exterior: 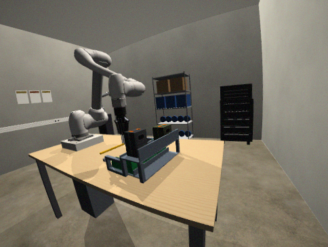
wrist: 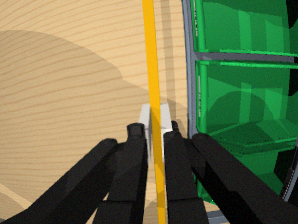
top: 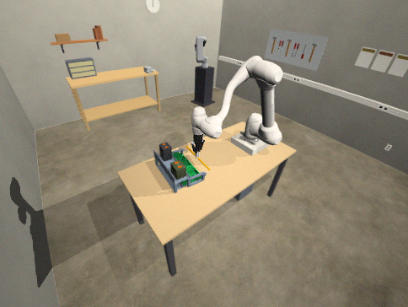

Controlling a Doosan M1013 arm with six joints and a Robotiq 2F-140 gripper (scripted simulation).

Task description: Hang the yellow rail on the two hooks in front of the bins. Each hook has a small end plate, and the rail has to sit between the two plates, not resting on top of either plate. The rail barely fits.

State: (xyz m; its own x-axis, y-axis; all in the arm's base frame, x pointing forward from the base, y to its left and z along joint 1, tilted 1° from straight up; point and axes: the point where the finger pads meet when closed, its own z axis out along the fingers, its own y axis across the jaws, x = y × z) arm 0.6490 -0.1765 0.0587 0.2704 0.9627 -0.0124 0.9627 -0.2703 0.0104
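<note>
Right now my hand is 50 mm short of the grey rack front bar, 10 mm to the left of it and 110 mm above it. The rest, counted from my hand: yellow rail (30 mm below); then rack back panel (300 mm ahead, 80 mm to the right, 10 mm above).
</note>
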